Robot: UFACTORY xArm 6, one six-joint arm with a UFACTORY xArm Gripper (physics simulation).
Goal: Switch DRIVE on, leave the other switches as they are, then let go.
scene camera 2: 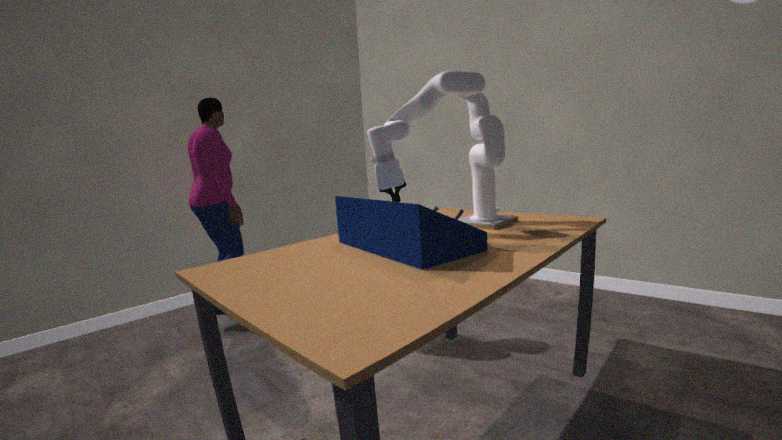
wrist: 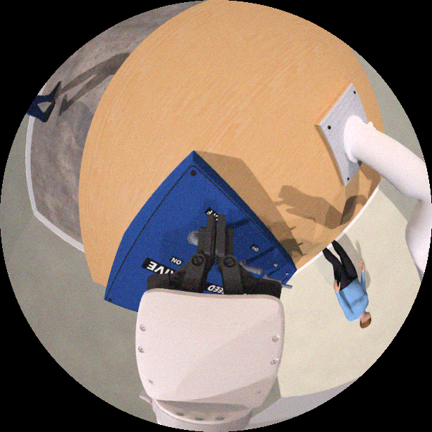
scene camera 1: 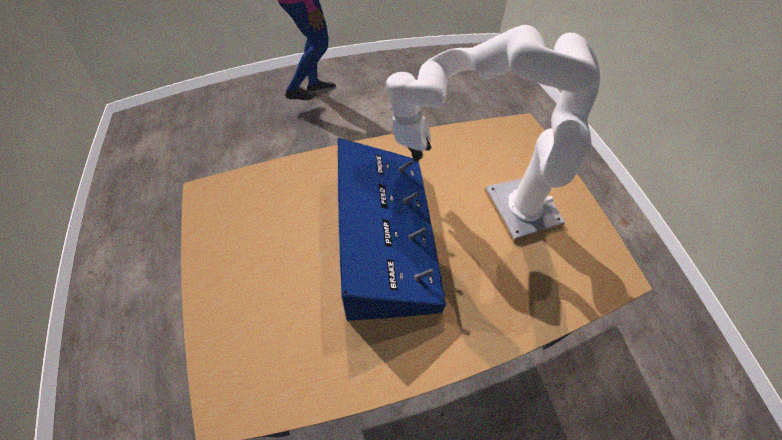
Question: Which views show the gripper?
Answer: Scene camera 2, the wrist view and scene camera 1: all of them.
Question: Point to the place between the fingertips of the gripper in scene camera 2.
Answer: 397, 203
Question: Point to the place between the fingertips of the gripper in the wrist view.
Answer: At 216, 222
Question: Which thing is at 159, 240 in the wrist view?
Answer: A blue sloped switch box.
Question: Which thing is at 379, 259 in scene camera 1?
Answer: A blue sloped switch box.
